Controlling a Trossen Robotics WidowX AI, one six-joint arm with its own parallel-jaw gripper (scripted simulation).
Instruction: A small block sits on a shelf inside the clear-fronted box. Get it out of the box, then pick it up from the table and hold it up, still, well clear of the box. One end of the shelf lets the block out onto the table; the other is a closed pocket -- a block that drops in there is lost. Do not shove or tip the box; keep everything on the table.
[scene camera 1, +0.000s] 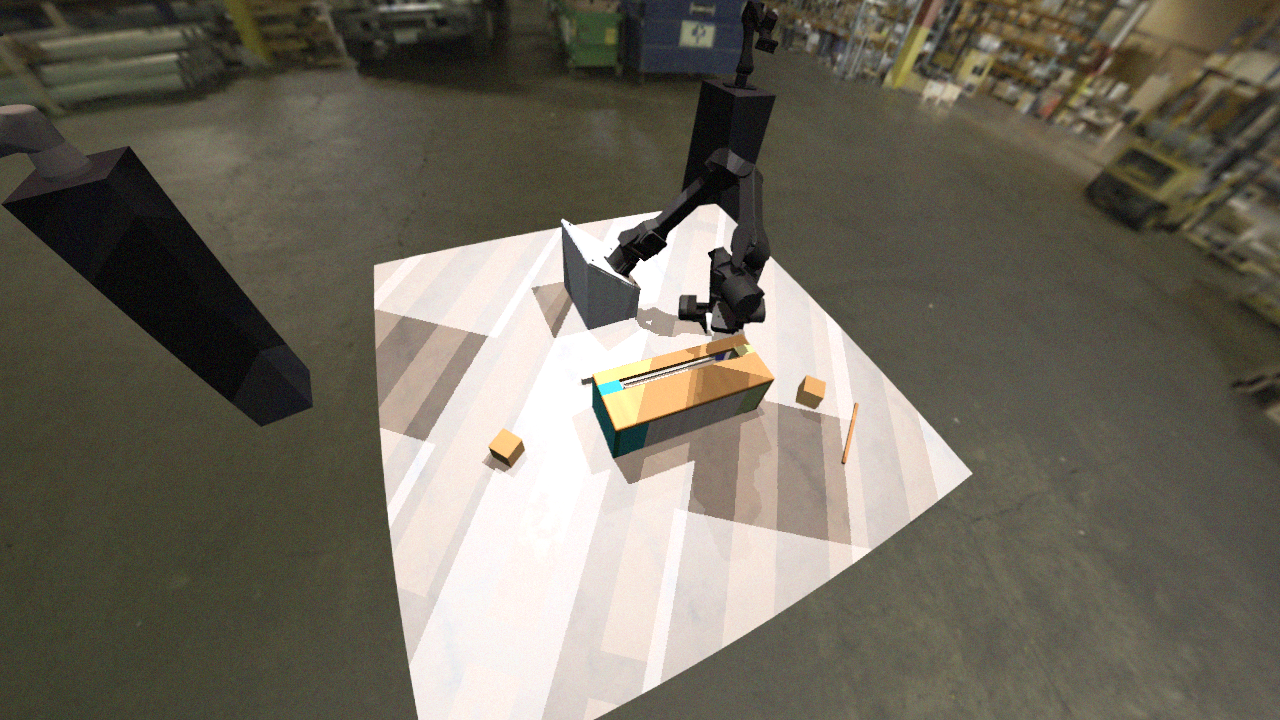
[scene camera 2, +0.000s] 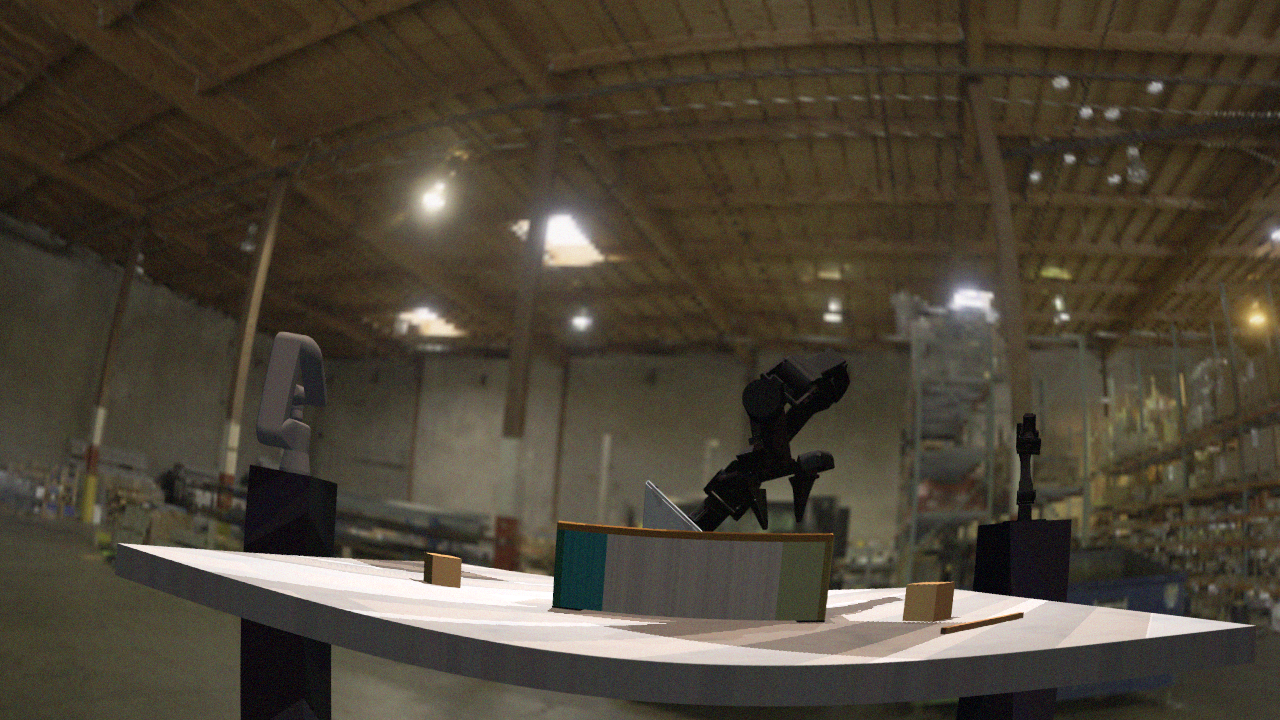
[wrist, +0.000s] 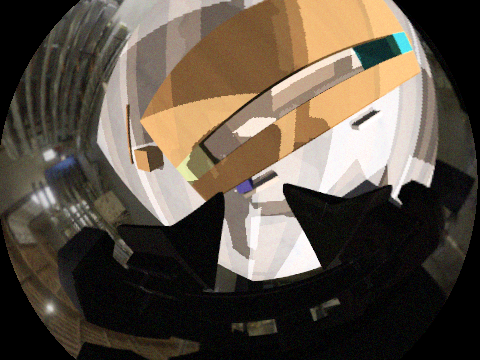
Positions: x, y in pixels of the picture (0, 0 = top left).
Labels:
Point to the gripper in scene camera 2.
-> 781, 526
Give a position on a long box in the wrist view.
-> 258, 87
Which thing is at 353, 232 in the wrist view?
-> The gripper.

